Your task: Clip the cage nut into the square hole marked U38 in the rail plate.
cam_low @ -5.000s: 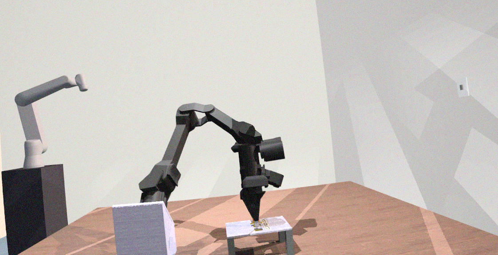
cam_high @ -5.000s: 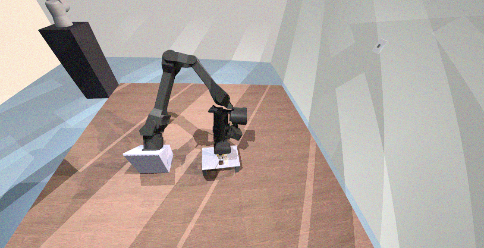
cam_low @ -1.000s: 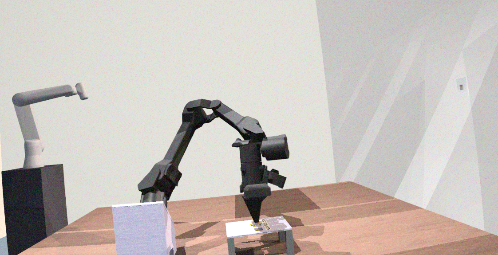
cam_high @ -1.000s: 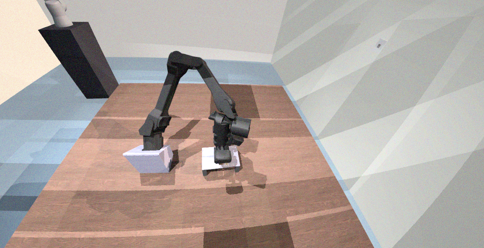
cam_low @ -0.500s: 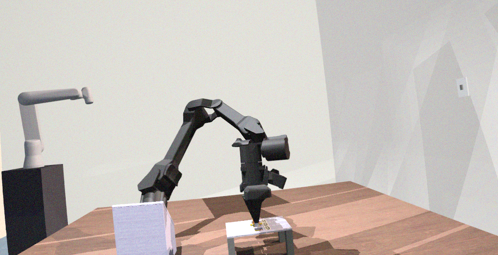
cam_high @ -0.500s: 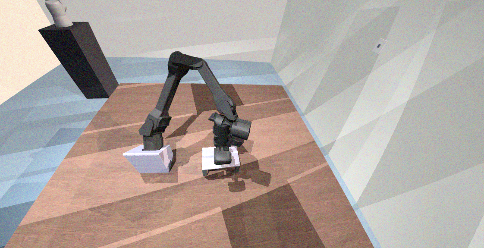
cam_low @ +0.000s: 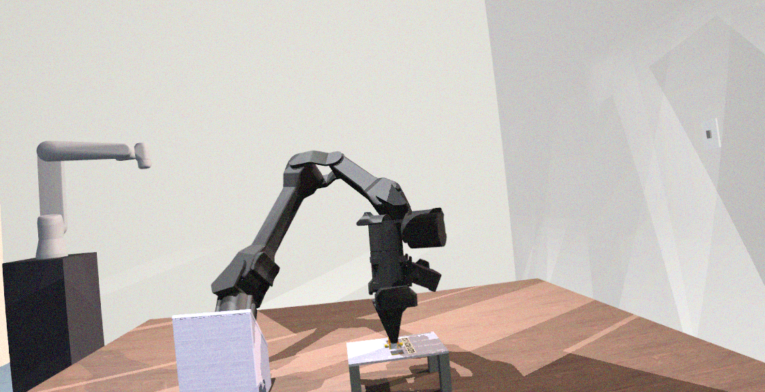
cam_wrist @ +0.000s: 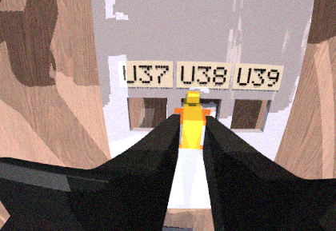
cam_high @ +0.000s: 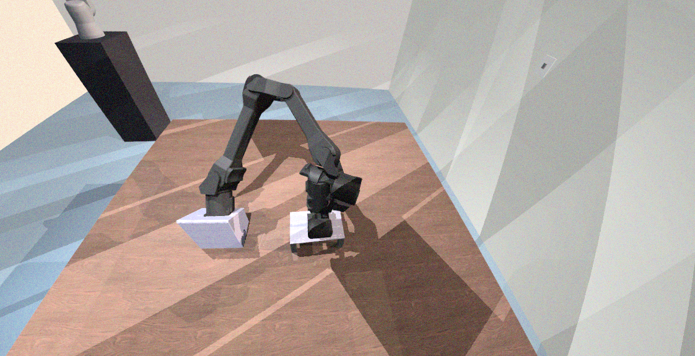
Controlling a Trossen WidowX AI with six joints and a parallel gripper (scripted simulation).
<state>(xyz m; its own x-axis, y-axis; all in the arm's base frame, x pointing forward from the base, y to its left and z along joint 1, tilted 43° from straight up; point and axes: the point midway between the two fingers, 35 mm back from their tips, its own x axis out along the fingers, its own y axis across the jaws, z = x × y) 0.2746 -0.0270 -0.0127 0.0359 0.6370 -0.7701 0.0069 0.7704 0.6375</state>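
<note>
Now: the cage nut 1 cm below my gripper tip.
</note>
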